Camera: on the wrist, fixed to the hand. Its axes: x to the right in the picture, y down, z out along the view.
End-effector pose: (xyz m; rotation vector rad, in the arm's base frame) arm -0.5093 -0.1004 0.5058 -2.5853 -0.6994 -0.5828
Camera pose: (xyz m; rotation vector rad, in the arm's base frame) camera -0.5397 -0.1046 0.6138 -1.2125 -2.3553 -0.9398
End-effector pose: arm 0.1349 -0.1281 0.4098 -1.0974 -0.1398 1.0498
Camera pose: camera 0.2323 -0.1766 0.3819 -0.4842 -0.5035 -0.4128
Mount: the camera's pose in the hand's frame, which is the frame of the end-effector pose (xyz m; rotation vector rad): 0.0268 -0.0417 -0.1008 0.3501 0.2068 -1.5337
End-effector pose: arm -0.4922 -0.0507 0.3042 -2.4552 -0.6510 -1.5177
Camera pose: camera -0.5820 -0.0442 0.3714 1.0614 2.2993 1.3407
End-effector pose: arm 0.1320 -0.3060 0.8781 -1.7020 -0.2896 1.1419
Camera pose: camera 0.2391 -0.3310 0.9012 -0.8062 -0.9615 -0.1406
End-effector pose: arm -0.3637 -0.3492 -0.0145 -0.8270 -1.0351 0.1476
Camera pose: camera -0.2790 -0.4196 0.0075 0.3980 -1.1506 -1.0090
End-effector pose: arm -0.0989 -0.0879 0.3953 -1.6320 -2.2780 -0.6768
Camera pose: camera -0.1531 -0.1282 0.4851 0.5584 -2.8555 -0.5381
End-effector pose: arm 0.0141 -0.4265 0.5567 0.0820 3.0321 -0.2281
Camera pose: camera -0.0247 -0.4511 0.6592 1.9130 -2.0820 0.7068
